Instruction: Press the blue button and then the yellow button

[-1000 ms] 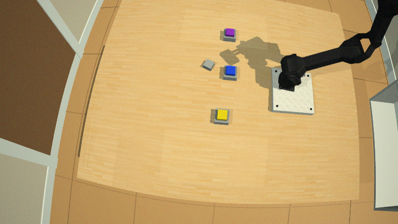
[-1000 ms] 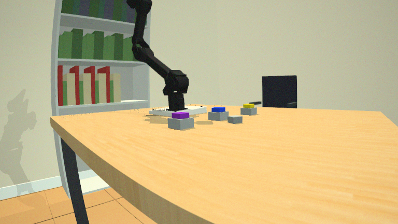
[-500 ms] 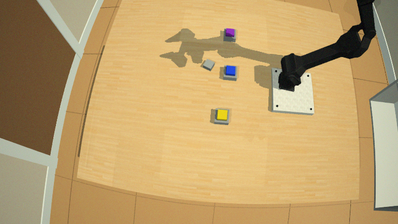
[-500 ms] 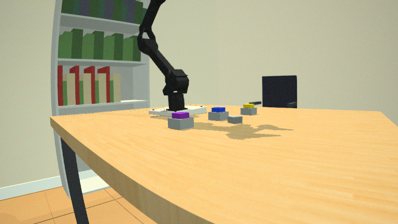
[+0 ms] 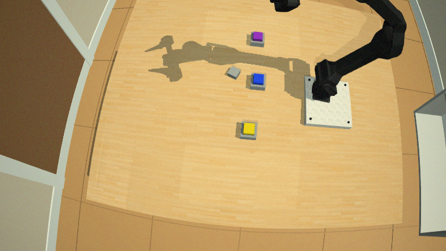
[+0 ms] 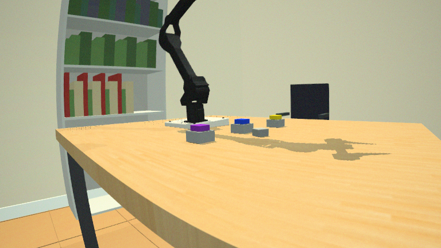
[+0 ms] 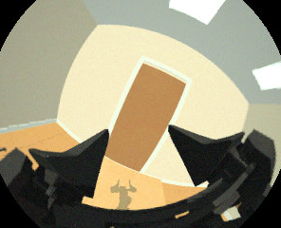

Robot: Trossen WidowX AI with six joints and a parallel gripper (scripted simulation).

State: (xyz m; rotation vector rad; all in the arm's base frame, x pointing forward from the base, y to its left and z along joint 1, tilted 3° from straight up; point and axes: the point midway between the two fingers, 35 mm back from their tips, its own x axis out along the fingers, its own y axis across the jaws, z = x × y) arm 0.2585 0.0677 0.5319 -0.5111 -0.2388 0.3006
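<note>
My gripper tip is 70 mm past the blue button, 40 mm to the left of it and 530 mm above it. The rest, counted from my gripper tip: small grey block (10 mm ahead, 60 mm to the right, 550 mm below); purple button (50 mm behind, 210 mm to the right, 530 mm below); yellow button (70 mm behind, 120 mm to the left, 530 mm below).
</note>
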